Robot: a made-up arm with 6 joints.
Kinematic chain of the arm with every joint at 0, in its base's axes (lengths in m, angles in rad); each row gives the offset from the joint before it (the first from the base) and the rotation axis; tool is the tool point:
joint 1: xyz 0 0 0.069 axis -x
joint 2: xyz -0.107 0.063 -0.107 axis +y
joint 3: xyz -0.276 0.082 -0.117 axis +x
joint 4: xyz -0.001 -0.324 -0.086 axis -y
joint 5: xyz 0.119 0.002 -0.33 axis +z
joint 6: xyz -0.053 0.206 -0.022 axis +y
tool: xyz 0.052 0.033 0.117
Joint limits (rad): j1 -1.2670..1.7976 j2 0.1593..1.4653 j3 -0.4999..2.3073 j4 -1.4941..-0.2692 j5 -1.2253..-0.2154 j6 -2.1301..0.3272
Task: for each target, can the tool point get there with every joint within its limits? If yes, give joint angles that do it. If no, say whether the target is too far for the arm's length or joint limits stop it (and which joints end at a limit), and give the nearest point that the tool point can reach.
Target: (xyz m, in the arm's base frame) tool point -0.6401 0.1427 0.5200
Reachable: yes | joints -0.8705 1.2513 1.0853 -1.3101 -0.5918 0.0732
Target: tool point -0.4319 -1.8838 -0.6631
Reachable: no: too far | nearest point -0.4177 -0.7594 -0.2408 | short by 1.201 m
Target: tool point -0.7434 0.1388 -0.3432
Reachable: yes | joints 1.0229 0.7807 0.8309 -1.1483 -1.0234 -1.6154
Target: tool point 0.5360 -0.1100 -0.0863
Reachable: no: joint limits stop it (at a limit: joint 1, joint 2, joint 3, joint 4) | nearest point 0.0534 -0.0486 -0.4619 | short by 0.615 m
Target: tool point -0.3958 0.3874 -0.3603
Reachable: yes | joints 0.7315 0.5669 1.6705 -0.5609 -0.8414 -1.4387
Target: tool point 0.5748 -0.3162 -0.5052
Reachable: no: joint limits stop it (at a limit: joint 1, joint 2, joint 3, joint 4, joint 5, joint 6) | nearest point 0.0588 -0.1164 -0.4963 | short by 0.553 m
